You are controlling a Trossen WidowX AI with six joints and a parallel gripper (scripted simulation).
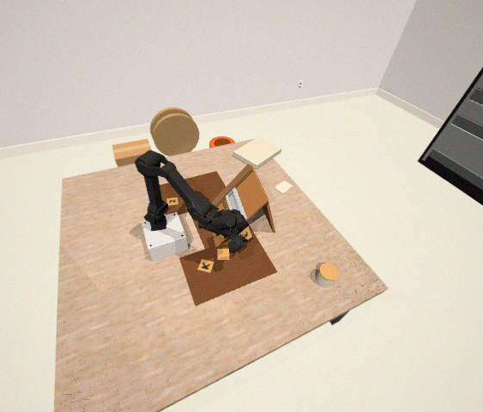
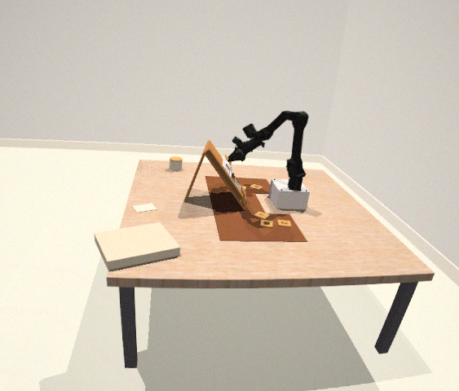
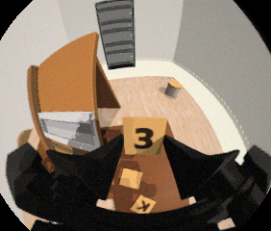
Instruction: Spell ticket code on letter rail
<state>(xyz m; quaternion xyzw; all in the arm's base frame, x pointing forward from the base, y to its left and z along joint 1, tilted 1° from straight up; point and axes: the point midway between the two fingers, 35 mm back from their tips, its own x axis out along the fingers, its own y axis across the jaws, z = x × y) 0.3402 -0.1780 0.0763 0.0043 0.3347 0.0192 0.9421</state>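
My gripper tip is now 60 mm past the pale ticket, 140 mm to the right of it and 80 mm above it. Also, from my gripper tip: blank-faced tile (90 mm behind, 20 mm to the left, 150 mm below); tile marked k (180 mm behind, 20 mm to the right, 150 mm below); tile marked 3 (right at my gripper tip).
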